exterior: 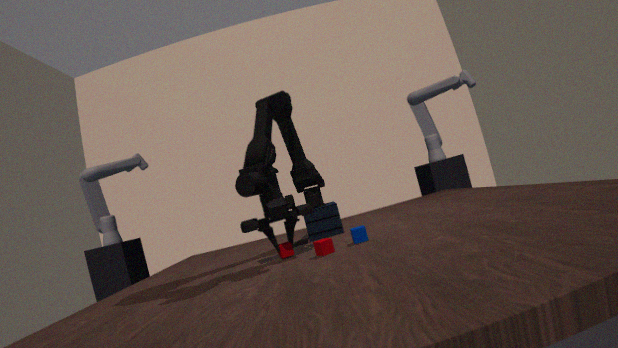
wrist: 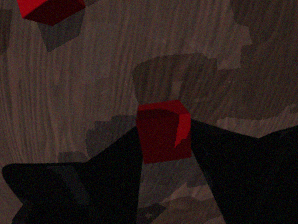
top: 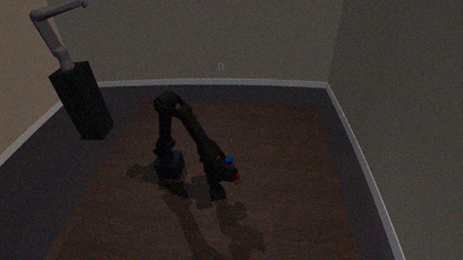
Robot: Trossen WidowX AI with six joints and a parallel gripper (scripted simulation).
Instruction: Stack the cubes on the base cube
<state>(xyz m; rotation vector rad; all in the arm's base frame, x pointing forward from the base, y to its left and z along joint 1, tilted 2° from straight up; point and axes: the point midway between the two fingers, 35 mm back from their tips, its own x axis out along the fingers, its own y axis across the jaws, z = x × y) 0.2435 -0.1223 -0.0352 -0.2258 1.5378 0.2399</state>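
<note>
Now: gripper tip 19 cm to the right of the blue cube and 5 cm short of it. Also, from my gripper tip: red cube (right at my gripper tip).
</note>
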